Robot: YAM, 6 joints.
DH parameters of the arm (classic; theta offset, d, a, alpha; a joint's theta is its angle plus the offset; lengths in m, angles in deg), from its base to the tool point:
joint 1: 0 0.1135 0.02 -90
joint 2: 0 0 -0.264 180
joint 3: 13.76 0 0.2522 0
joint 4: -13.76 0 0.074 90
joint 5: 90 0 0 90
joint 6: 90 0.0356 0 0
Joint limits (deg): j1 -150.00..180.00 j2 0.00..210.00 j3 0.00..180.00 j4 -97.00..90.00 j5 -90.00..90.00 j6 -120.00..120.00
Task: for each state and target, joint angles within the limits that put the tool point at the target. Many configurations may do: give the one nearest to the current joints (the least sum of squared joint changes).
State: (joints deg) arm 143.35 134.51 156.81 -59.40 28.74 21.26
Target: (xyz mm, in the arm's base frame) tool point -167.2 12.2 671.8
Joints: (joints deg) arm 180.00 100.62 176.46 -50.12 20.04 21.26
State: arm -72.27 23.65 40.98 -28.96 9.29 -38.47
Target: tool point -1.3 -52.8 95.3
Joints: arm -81.74 28.12 6.33 -60.17 14.44 -38.47
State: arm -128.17 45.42 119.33 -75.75 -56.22 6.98
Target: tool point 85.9 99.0 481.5
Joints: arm -118.26 29.36 108.28 -87.01 -53.95 6.98
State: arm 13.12 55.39 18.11 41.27 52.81 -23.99
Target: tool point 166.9 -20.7 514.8
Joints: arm 2.05 57.60 66.67 46.56 48.51 -23.99
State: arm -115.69 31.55 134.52 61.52 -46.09 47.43
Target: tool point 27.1 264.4 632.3
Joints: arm -90.94 49.60 134.74 52.27 -39.71 47.43
